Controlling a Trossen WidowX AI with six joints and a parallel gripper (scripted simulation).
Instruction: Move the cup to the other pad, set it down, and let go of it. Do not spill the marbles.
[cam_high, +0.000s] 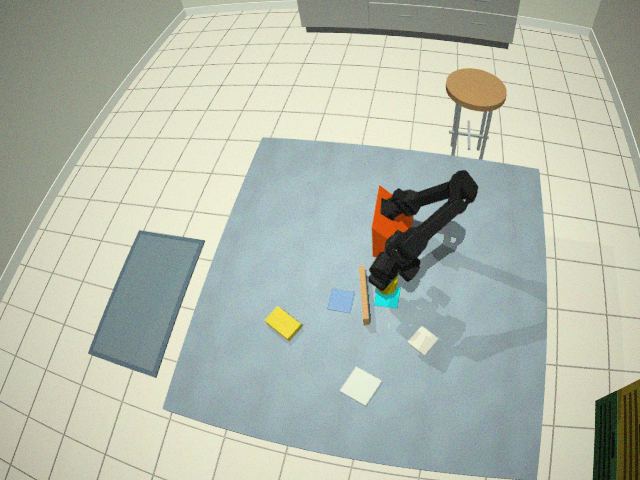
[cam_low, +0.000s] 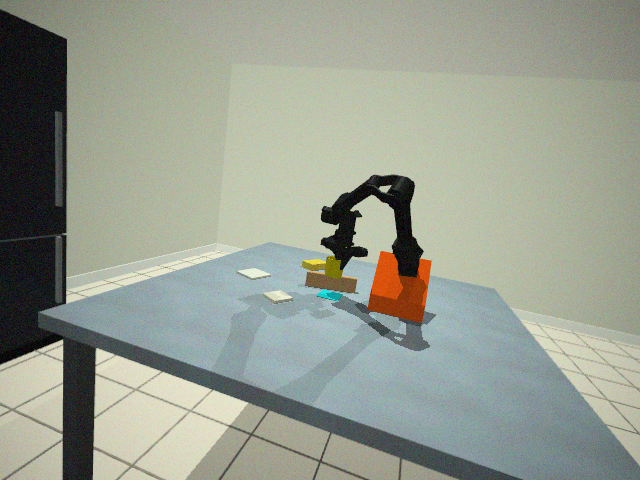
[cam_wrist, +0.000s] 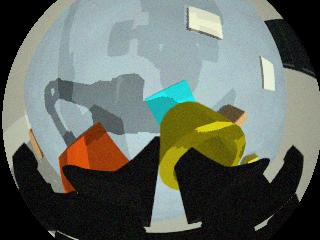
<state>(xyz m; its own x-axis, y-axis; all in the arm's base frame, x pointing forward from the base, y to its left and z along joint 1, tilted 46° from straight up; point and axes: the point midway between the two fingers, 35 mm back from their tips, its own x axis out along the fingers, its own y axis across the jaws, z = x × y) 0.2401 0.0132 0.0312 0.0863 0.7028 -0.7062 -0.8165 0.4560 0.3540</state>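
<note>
The cyan pad lies 20 mm ahead of my gripper tip, 10 mm to the right of it and 120 mm below it. Also, from my gripper tip: light blue pad: 50 mm ahead, 180 mm to the right, 120 mm below; yellow cup: 20 mm ahead, 20 mm to the right; wooden bar: 40 mm ahead, 100 mm to the right, 90 mm below.
</note>
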